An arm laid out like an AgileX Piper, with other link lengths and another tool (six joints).
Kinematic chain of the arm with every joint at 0, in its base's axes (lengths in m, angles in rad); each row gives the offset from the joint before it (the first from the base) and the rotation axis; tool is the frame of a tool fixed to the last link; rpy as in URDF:
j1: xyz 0 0 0.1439 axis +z
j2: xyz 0 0 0 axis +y
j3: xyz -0.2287 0 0.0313 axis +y
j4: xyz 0.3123 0 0.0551 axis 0.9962 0 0.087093
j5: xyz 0 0 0 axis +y
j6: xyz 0.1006 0 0.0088 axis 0.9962 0 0.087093
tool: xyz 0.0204 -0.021 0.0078 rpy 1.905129 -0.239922 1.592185
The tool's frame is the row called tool.
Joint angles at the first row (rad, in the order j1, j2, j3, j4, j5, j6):
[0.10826 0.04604 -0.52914 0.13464 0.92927 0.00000]
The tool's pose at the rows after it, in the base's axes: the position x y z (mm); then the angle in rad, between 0 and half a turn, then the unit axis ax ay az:
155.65, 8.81, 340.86, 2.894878, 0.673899, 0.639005, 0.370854
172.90, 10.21, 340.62, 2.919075, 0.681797, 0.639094, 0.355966
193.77, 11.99, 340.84, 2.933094, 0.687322, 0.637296, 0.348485
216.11, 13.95, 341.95, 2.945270, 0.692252, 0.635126, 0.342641
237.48, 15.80, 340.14, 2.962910, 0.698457, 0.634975, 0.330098
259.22, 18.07, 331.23, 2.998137, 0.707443, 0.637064, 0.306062
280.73, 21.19, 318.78, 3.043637, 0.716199, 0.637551, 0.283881
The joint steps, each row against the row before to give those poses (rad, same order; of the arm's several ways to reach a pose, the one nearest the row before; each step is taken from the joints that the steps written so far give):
[0.00010 0.08817 -0.02778 0.00393 -0.02560 0.00010]
[-0.00221 0.10428 -0.03591 0.00240 -0.02774 -0.00010]
[0.00004 0.11295 -0.03817 0.00212 -0.05319 0.00006]
[-0.00009 0.11952 -0.04928 0.00330 -0.05259 -0.00013]
[0.00002 0.11452 -0.05076 -0.00003 -0.03144 0.00003]
[0.00005 0.11855 -0.04761 0.00082 -0.00881 0.00006]
[0.00000 0.11720 -0.04485 0.01186 -0.00767 0.00001]

